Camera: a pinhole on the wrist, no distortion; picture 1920 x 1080 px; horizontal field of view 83.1 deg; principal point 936.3 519.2 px. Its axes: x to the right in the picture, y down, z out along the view. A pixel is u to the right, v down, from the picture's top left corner.
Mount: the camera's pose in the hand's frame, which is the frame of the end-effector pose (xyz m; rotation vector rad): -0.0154 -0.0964 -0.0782 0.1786 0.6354 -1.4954
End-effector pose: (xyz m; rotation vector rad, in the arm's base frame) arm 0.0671 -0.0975 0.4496 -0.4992 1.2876 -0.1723
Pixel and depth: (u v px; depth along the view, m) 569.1 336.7 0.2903
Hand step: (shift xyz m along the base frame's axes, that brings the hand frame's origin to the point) 0.2424 -0.0904 0.0915
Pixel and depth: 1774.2 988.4 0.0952
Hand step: -0.0005 -0.2095 0.0404
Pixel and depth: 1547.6 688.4 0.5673
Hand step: 0.3549 -0.5961 0.1408
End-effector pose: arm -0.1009 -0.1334 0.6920 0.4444 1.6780 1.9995
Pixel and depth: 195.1 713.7 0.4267
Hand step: 0.0616 0.4398 0.0218
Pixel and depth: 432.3 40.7 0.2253
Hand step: 0.1550 0.1454 -0.0839
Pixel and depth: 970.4 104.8 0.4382
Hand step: 0.2712 0.2771 -0.2661
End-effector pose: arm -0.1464 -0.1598 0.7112 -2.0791 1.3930 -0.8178
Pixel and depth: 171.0 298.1 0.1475
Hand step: 0.1259 0.0337 -0.0151
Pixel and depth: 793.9 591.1 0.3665
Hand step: 0.3528 -0.0070 0.0152
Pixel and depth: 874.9 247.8 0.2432
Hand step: 0.2353 0.0884 0.0426
